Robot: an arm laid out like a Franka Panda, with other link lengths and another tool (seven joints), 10 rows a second.
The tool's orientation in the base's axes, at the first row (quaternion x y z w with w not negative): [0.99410, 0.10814, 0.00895, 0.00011]
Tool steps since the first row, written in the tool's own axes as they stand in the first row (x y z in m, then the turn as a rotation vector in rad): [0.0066, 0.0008, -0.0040, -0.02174, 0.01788, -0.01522]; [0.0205, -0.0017, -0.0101, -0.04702, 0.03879, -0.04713]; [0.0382, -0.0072, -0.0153, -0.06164, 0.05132, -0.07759]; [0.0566, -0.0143, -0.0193, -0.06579, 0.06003, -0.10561]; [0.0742, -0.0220, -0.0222, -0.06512, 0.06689, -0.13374]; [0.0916, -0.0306, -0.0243, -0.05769, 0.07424, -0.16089]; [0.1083, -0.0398, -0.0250, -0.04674, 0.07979, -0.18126]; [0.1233, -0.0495, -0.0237, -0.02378, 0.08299, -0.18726]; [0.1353, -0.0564, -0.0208, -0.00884, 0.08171, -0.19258]
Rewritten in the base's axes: [0.0065, 0.0006, 0.0041, -0.01766, -0.02216, 0.01487]; [0.0195, 0.0061, 0.0105, -0.03841, -0.04807, 0.04637]; [0.0355, 0.0152, 0.0160, -0.05054, -0.06351, 0.07659]; [0.0518, 0.0261, 0.0203, -0.05322, -0.07295, 0.10455]; [0.0673, 0.0374, 0.0235, -0.05159, -0.07956, 0.13271]; [0.0824, 0.0495, 0.0259, -0.04324, -0.08518, 0.16000]; [0.0967, 0.0621, 0.0268, -0.03171, -0.08828, 0.18057]; [0.1093, 0.0748, 0.0258, -0.00871, -0.08648, 0.18699]; [0.1196, 0.0841, 0.0231, 0.00550, -0.08203, 0.19257]
